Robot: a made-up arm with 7 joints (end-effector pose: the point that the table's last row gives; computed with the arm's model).
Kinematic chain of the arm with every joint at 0, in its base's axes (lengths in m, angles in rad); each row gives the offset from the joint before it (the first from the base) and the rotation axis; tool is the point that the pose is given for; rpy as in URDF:
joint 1: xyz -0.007 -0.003 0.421 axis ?
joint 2: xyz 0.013 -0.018 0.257 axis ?
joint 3: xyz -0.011 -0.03 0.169 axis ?
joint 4: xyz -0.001 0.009 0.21 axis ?
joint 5: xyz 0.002 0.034 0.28 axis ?
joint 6: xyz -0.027 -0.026 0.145 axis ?
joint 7: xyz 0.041 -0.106 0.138 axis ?
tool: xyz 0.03 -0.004 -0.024 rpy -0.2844 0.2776 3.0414
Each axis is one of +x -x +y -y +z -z.
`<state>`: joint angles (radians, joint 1 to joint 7).
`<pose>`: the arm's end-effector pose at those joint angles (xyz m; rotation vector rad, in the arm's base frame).
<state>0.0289 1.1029 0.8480 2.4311 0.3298 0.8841 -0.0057</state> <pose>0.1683 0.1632 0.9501 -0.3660 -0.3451 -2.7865</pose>
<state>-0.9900 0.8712 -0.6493 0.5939 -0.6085 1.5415 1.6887</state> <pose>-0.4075 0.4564 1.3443 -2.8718 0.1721 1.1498</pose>
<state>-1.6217 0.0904 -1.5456 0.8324 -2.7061 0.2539 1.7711</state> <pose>-0.4472 -0.0571 1.4913 0.3514 1.8217 -1.2889</pose>
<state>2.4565 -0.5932 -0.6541 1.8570 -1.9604 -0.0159 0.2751</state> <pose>-0.2473 0.6388 0.7177 1.5388 -2.1458 -1.6066</pose>
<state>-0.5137 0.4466 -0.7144 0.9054 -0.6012 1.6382 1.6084</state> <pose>-0.2281 -0.0878 1.5240 -2.2283 -0.6813 1.5466</pose>
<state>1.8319 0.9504 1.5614 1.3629 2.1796 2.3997 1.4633</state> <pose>-0.3020 -0.2832 0.8578 3.0841 -0.5864 -0.0836</pose>
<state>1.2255 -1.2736 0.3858 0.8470 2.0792 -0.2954 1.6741</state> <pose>-0.0005 0.8136 0.5629 2.3778 0.3997 -0.8805</pose>
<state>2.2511 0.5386 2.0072 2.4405 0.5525 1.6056 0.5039</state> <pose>-0.2434 -0.2448 0.6924 -0.2478 -0.6539 0.1354</pose>
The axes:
joint 1: +z
joint 2: -y
joint 3: +z
joint 4: +y
joint 5: +z
joint 6: -y
joint 7: +x

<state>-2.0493 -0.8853 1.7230 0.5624 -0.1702 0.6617 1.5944</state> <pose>-0.1547 -0.7315 1.2451 -0.8409 -2.6219 0.5578</pose>
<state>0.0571 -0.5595 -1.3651 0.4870 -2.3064 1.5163 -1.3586</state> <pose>0.7074 -0.1800 1.2215 1.5312 2.1261 -1.4425</pose>
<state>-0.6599 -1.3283 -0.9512 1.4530 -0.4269 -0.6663 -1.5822</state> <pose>0.0064 -0.6911 0.6213 -2.6238 1.3664 -0.0016</pose>
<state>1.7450 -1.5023 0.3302 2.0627 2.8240 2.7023 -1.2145</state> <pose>-0.1726 0.0435 0.5474 0.7219 1.5127 1.9063</pose>
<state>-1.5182 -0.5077 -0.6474 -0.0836 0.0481 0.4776 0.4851</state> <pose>-0.0665 -0.3825 1.5472 -0.6472 0.0955 1.0255</pose>
